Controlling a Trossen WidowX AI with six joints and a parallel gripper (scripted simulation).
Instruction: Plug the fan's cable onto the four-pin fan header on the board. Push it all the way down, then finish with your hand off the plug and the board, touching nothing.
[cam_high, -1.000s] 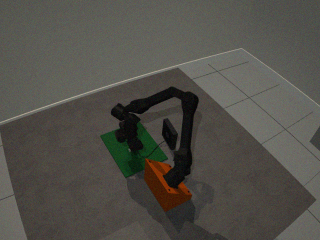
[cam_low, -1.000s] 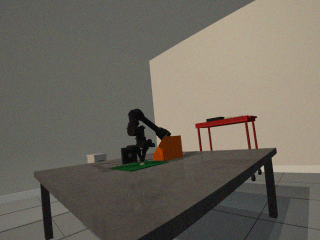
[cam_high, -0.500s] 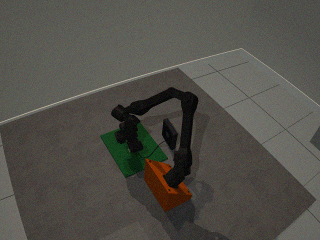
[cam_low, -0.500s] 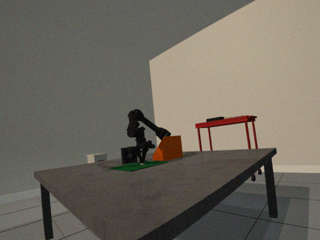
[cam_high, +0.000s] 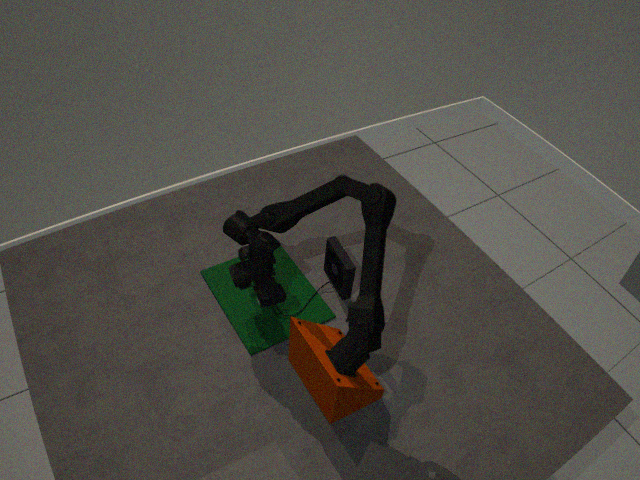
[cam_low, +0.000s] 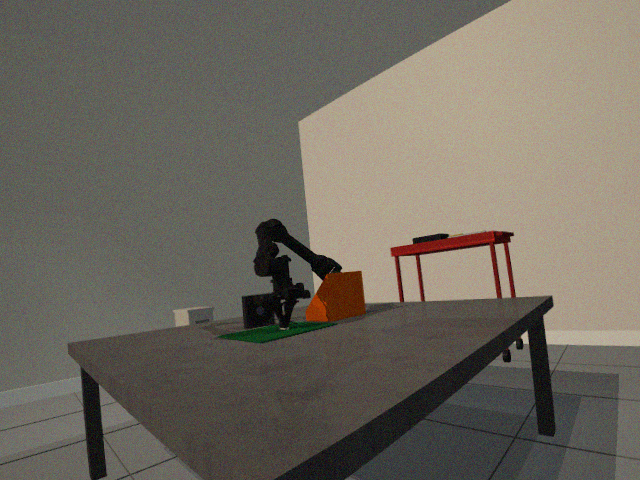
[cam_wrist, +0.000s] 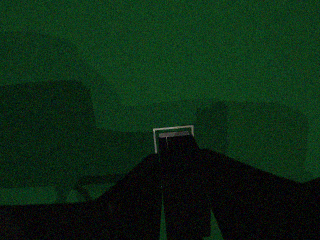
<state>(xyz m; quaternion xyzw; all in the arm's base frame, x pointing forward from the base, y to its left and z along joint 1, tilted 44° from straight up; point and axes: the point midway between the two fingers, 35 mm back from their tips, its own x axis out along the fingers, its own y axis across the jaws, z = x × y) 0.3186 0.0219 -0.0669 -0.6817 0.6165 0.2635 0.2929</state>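
Now: the black plug 1 cm to the right of my gripper tip and 1 cm above it. Round my gripper tip: white-framed fan header 1 cm to the right, 2 cm below; then green board 2 cm ahead, 2 cm to the right, 4 cm below; then black fan 1 cm behind, 20 cm to the right, 4 cm above.
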